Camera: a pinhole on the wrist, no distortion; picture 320 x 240 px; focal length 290.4 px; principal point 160.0 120.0 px. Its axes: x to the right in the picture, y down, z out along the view. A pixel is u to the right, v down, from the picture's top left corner.
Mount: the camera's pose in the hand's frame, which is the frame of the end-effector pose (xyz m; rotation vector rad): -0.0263 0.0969 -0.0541 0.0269 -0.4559 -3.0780
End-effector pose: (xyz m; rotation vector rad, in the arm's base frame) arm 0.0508 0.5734 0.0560 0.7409 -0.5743 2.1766
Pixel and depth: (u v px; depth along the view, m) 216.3 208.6 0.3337
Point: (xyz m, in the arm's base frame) 0.1259 0.2904 0.1924
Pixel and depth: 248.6 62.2 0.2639
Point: 0.0020 0.2699 0.0776
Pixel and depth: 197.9 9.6 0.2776
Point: -0.0651 0.2580 0.0953
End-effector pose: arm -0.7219 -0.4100 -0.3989 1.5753 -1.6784 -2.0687
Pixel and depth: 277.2 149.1 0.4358
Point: -0.9756 -0.0980 -0.1693
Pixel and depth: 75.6 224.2 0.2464
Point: -0.9339 -0.3241 -0.3843
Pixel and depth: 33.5 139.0 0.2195
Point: -0.9449 -0.3964 -0.3464
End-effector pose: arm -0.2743 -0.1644 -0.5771 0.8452 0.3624 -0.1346
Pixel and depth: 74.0 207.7 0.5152
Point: -0.0107 -0.4591 -0.2537
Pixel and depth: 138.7 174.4 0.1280
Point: -0.2436 -0.1482 -0.4458
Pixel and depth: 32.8 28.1 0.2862
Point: -0.0697 -0.1303 -0.3008
